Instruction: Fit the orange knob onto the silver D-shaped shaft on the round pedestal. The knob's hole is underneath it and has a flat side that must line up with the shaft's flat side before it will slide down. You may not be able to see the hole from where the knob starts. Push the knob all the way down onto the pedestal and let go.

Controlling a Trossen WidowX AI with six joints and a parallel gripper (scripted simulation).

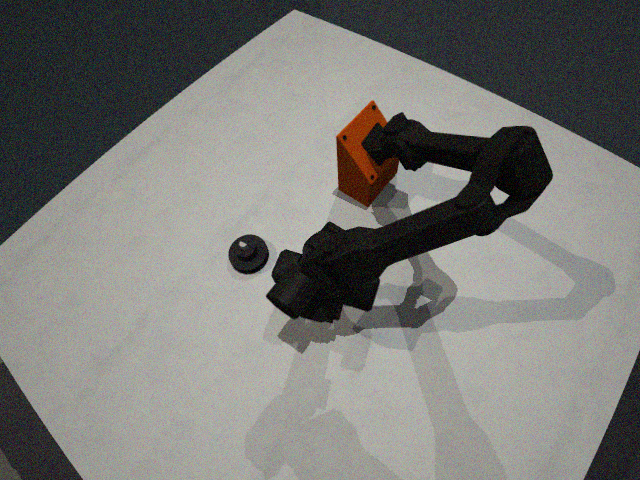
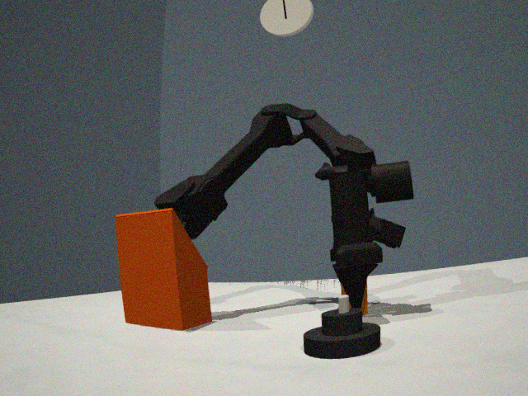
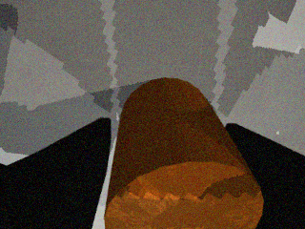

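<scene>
My gripper tip is now 3 cm below the orange knob. Also, from my gripper tip: round dark pedestal 2 cm ahead, 19 cm to the right, 2 cm above.
</scene>
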